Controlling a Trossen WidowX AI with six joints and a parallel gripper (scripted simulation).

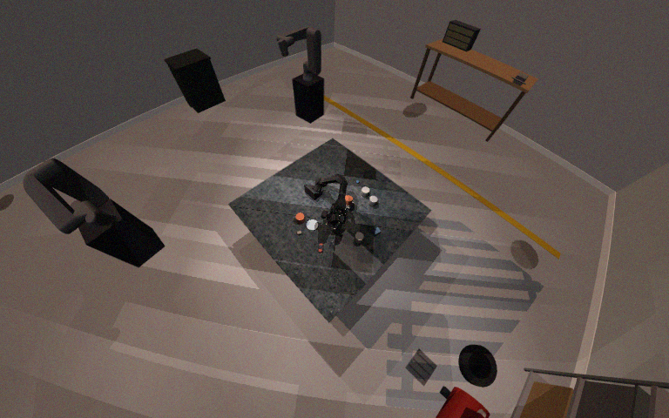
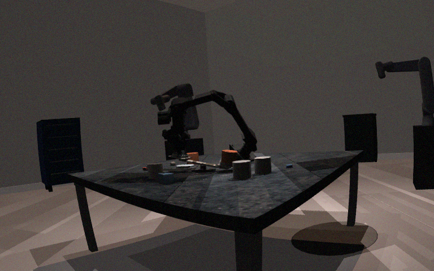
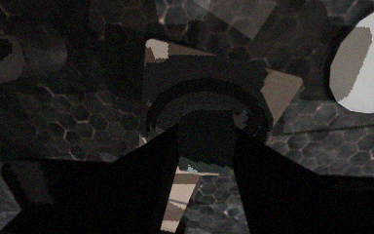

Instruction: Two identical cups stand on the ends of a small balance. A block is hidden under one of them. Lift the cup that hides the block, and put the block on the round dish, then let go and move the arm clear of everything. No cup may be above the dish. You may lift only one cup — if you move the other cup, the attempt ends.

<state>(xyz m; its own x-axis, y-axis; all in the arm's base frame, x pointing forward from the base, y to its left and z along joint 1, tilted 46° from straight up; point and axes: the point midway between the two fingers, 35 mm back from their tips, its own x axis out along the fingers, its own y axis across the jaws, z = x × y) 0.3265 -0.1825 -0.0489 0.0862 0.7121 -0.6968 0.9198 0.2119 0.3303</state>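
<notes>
My gripper tip is now 140 mm past the white round dish, 100 mm to the left of it and 80 mm above it. Also, from my gripper tip: balance 120 mm to the left, 40 mm below, 20 mm behind; red piece 210 mm to the right, 70 mm below, 50 mm ahead; blue disc 520 mm to the left, 130 mm behind, 80 mm below.
</notes>
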